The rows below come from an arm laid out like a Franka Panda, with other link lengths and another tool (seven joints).
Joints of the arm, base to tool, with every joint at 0 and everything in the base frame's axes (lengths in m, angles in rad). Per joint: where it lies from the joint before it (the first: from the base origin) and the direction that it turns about. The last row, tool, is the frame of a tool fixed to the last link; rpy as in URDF.
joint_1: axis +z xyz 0 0 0.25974
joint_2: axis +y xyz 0 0 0
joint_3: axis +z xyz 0 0 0.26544
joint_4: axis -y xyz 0.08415 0 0
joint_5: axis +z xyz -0.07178 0 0.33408
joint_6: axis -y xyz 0 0 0
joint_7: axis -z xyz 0.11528 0 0
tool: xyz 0.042 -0.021 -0.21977 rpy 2.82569 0 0.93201
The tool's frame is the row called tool.
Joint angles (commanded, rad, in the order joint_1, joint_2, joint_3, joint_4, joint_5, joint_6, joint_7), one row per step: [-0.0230, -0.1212, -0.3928, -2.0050, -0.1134, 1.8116, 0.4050]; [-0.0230, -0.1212, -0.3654, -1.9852, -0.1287, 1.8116, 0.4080]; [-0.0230, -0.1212, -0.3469, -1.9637, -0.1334, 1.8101, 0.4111]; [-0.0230, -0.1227, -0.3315, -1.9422, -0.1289, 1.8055, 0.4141]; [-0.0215, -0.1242, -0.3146, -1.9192, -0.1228, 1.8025, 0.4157]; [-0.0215, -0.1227, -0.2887, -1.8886, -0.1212, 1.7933, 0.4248]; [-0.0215, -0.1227, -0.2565, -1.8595, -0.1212, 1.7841, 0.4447]
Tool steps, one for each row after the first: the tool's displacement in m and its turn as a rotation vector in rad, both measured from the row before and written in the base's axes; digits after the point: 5 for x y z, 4 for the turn. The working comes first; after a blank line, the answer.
Tool pose at each row, in the base's axes (x y z in m, rotation vector in rad; the steps are taken from these numbers as rounded here): [0.45593, -0.26129, 0.26671, 2.7961, 0.2289, -0.1078]; [0.46655, -0.25370, 0.27757, 2.7671, 0.2618, -0.0855]; [0.47526, -0.24811, 0.28840, 2.7501, 0.2772, -0.0595]; [0.48266, -0.24191, 0.29906, 2.7436, 0.2851, -0.0314]; [0.49126, -0.23390, 0.31071, 2.7365, 0.2979, 0.0025]; [0.50098, -0.22296, 0.32424, 2.7240, 0.3113, 0.0322]; [0.51052, -0.20860, 0.33806, 2.7106, 0.3188, 0.0617]

[0.01062, 0.00759, 0.01086, -0.0248, -0.0128, 0.0280]; [0.00871, 0.00559, 0.01083, -0.0141, -0.0171, 0.0156]; [0.00740, 0.00620, 0.01066, -0.0041, -0.0189, 0.0098]; [0.00860, 0.00801, 0.01165, -0.0035, -0.0223, 0.0141]; [0.00972, 0.01094, 0.01353, -0.0087, -0.0199, 0.0144]; [0.00954, 0.01436, 0.01382, -0.0098, -0.0208, 0.0104]
